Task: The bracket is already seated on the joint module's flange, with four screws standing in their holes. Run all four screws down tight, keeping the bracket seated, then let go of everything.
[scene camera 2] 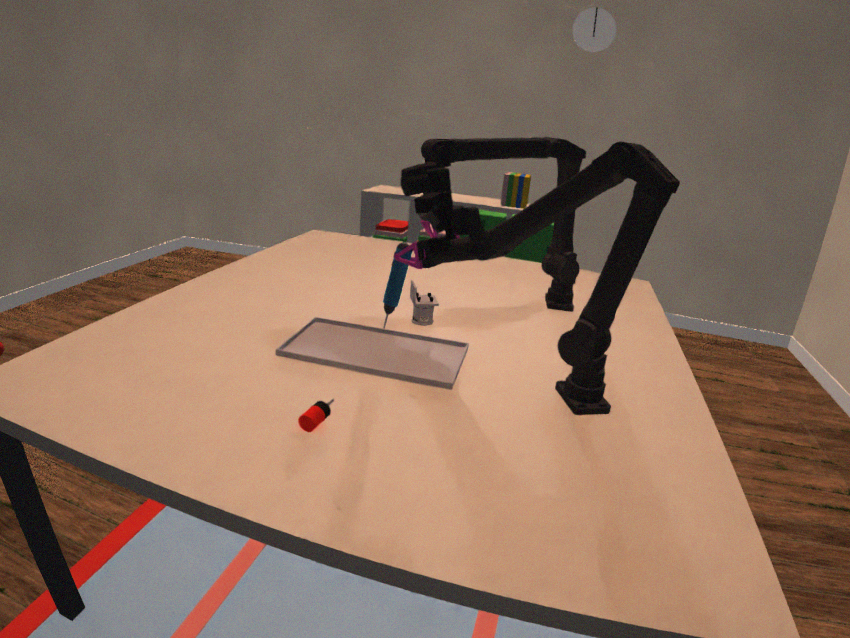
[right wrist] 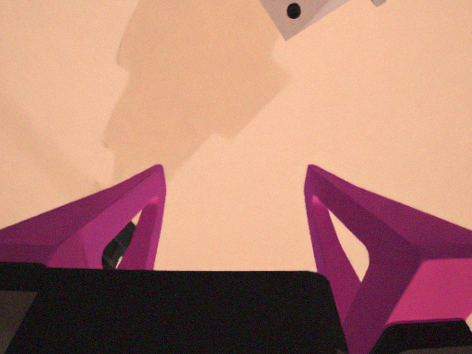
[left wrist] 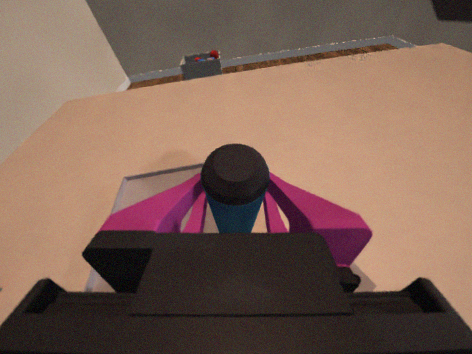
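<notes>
The blue screwdriver is held nearly upright, tip down, between the fingers of my left gripper, beside the bracket and near the tray's back edge. The light grey bracket sits on top of the joint module. Small dark screw heads show on the bracket in scene camera 2, and one screw head shows in the right wrist view; how deep they sit is too small to tell. My right gripper is partly open and empty, above the table, with the bracket at the top of its wrist view.
A shallow grey tray lies in front of the joint module. A red and black screwdriver lies on the table nearer the camera. Both arms reach in from the right of scene camera 2, their wrists close together. A shelf with books stands behind the table.
</notes>
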